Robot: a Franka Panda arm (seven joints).
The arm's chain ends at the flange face. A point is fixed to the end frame.
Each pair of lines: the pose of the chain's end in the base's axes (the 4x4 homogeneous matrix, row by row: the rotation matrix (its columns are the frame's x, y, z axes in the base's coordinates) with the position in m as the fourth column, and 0 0 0 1 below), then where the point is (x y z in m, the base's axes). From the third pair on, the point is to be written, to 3 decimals.
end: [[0.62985 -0.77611 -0.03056 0.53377], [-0.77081 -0.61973 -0.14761 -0.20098], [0.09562 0.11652 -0.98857 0.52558], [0 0 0 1]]
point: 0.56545 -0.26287 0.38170
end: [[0.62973 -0.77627 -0.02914 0.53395], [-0.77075 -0.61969 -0.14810 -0.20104], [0.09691 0.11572 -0.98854 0.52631], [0 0 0 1]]
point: 0.56584 -0.26300 0.38251
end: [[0.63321 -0.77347 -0.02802 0.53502], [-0.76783 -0.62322 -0.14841 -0.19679], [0.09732 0.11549 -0.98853 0.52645], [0 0 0 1]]
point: 0.567 -0.259 0.383
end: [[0.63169 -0.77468 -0.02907 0.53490], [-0.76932 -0.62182 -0.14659 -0.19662], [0.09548 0.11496 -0.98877 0.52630], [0 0 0 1]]
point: 0.567 -0.258 0.382
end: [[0.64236 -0.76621 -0.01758 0.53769], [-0.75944 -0.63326 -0.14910 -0.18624], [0.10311 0.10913 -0.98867 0.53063], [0 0 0 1]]
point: 0.572 -0.248 0.387
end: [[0.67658 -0.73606 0.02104 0.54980], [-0.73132 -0.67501 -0.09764 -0.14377], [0.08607 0.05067 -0.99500 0.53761], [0 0 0 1]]
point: 0.592 -0.196 0.392
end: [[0.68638 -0.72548 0.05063 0.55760], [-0.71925 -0.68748 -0.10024 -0.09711], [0.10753 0.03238 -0.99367 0.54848], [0 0 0 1]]
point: 0.604 -0.149 0.405
